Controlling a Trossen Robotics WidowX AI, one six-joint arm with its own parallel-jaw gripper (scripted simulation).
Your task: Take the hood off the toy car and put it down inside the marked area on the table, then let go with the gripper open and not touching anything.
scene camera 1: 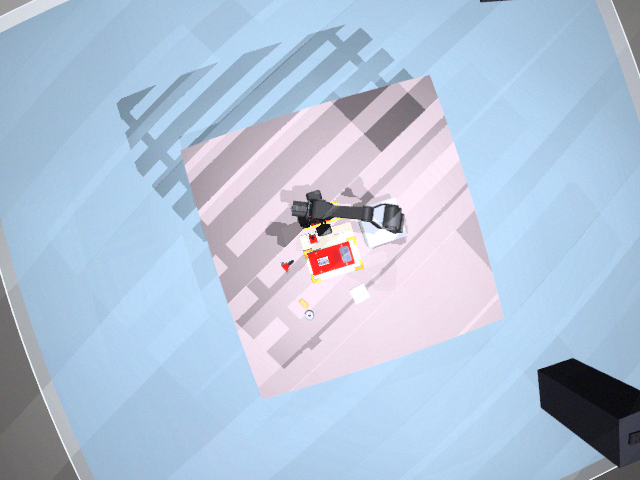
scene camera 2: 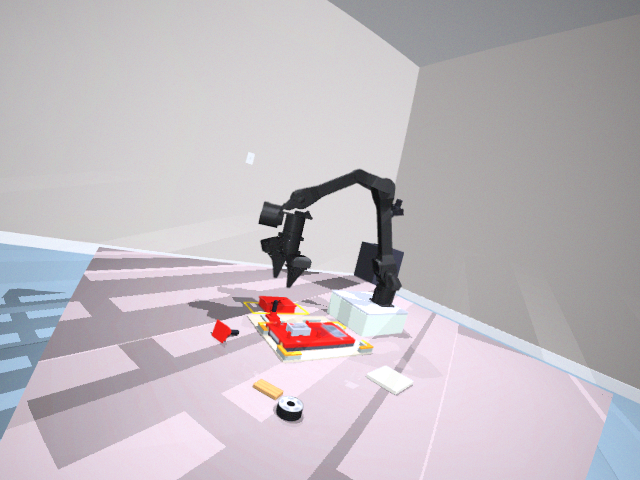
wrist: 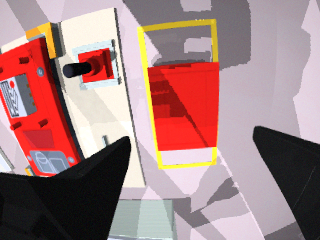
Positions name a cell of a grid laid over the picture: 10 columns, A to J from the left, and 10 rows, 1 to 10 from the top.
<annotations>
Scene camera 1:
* red toy car: F6
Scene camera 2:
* my gripper: E6
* white tile: G8
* red toy car: F7
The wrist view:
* my gripper: G6
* red hood: F5
</annotations>
